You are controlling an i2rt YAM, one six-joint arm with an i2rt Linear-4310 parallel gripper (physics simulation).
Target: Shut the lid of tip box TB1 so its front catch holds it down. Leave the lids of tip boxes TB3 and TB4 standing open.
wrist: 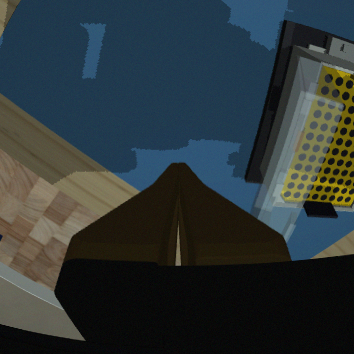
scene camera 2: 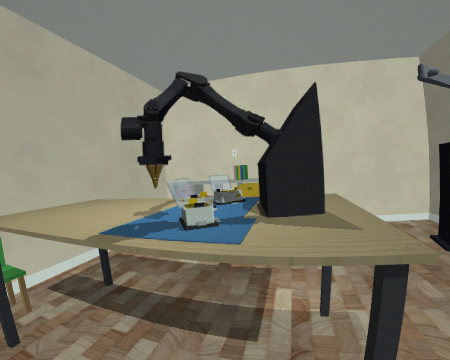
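Seen in the pictures: gripper, fingertip midpoint: (wrist: 177, 174) (scene camera 2: 155, 188); arm's base at its link origin: (scene camera 2: 276, 138).
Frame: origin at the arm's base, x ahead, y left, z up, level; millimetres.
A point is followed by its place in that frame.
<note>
My gripper (scene camera 2: 155, 187) @(y 350, x 298, z -152 mm) (wrist: 177, 174) @(y 350, x 298, z -152 mm) is shut and empty, pointing down above the blue mat, left of the tip boxes in the scene view. In the wrist view, a tip box with a yellow hole-grid rack (wrist: 325, 150) @(y 290, x 288, z -131 mm) lies to the right of the fingertips, cut off by the frame's edge; its label looks like a 1, so it seems to be TB1. Its clear lid (wrist: 284, 220) @(y 318, x 263, z -133 mm) stands open on its left side, apart from my fingers. In the scene view, a white tip box (scene camera 2: 197, 216) @(y 309, x 169, z -244 mm) stands at the front with an open clear lid (scene camera 2: 177, 192) @(y 349, x 205, z -166 mm) behind it. Labels there are unreadable.
A grey tip box (scene camera 2: 227, 195) @(y -113, x 297, z -236 mm) with a raised clear lid (scene camera 2: 220, 182) @(y -196, x 383, z -175 mm) stands farther back on the blue mat (scene camera 2: 150, 230) @(y 396, x 288, z -278 mm). Another box behind the white one is partly hidden. The black arm mount (scene camera 2: 295, 170) @(y 88, x -83, z -125 mm) stands on the wooden table (scene camera 2: 325, 245) @(y 357, x -195, z -281 mm) at the right.
</note>
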